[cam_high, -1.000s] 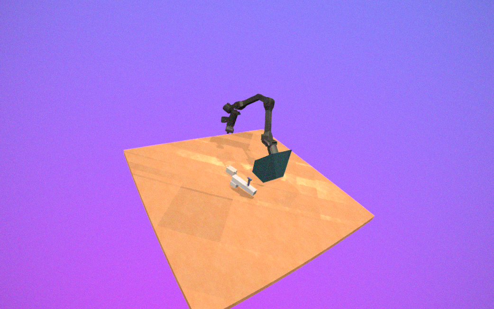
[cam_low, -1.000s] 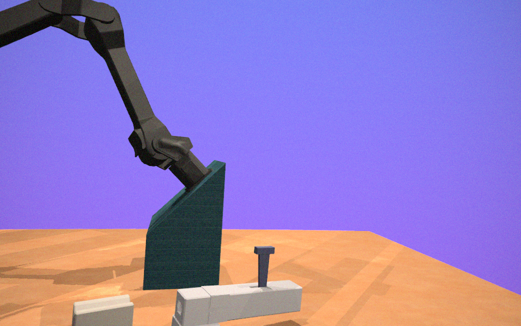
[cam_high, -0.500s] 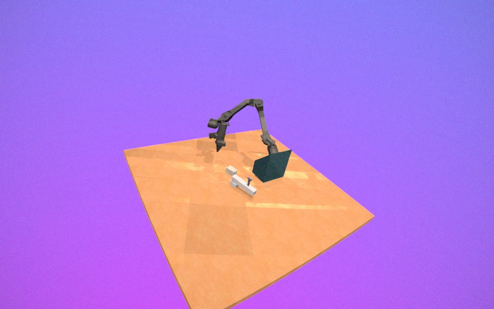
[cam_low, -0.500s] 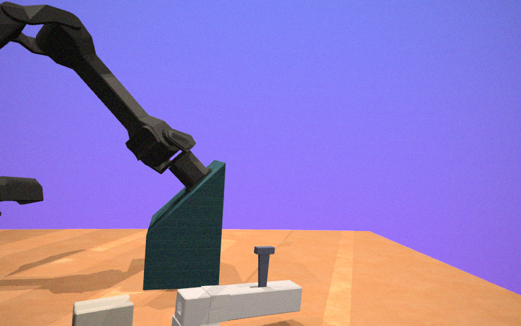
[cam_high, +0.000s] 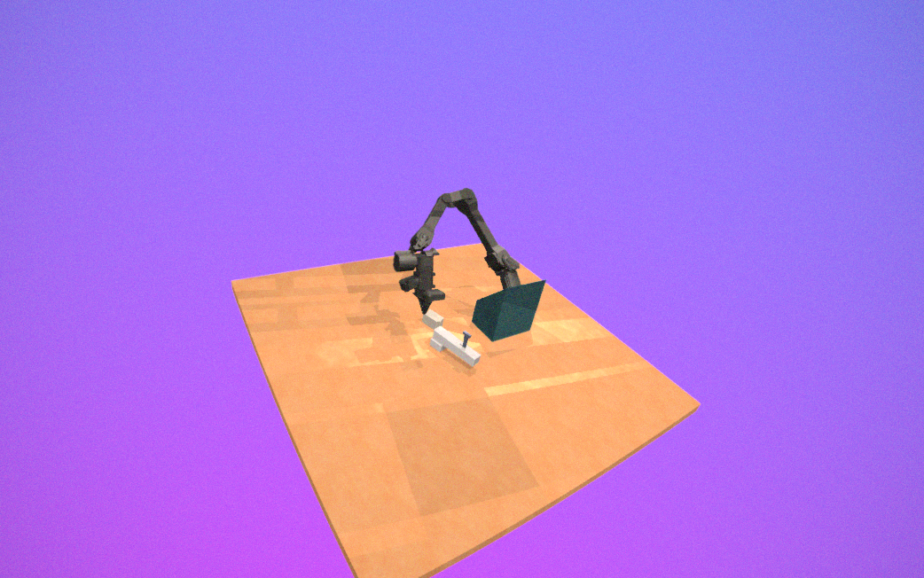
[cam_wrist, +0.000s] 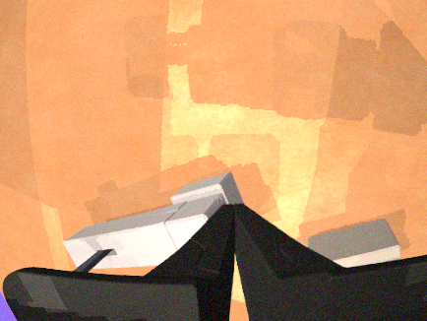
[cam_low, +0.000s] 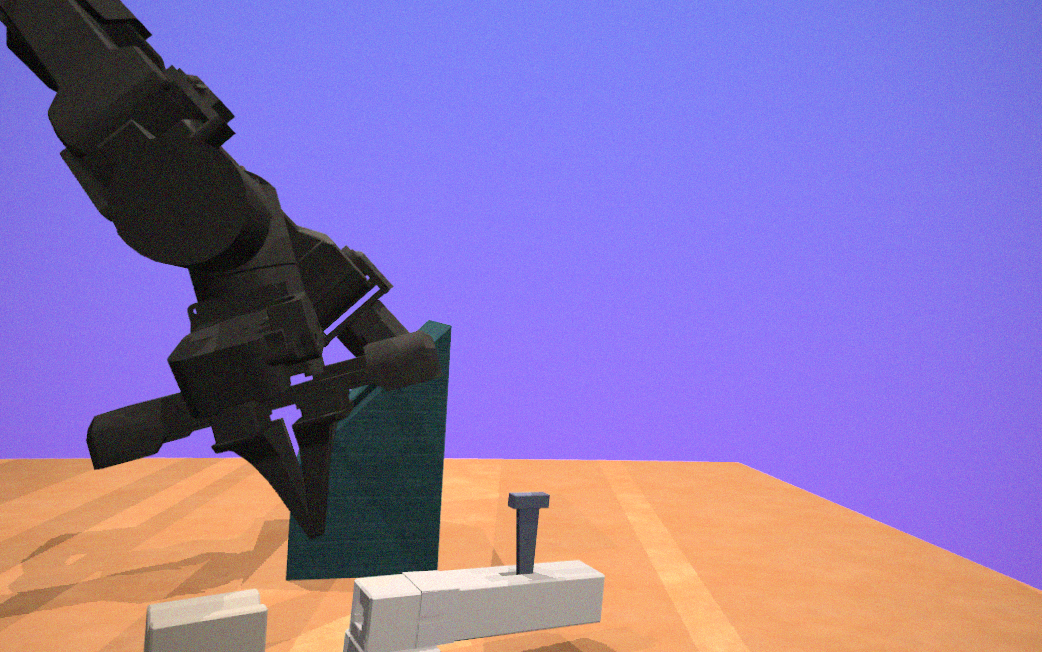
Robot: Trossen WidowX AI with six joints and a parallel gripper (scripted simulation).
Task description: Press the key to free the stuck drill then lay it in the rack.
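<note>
Now: gripper tip 150 mm to the right of the dark blue t-shaped key, 70 mm past it and 30 mm above it. Also, from my gripper tip: drill (100 mm to the left, 70 mm below, 60 mm behind); housing (110 mm to the left, 80 mm below, 60 mm behind); grey rack (100 mm below, 100 mm behind, 60 mm to the right).
</note>
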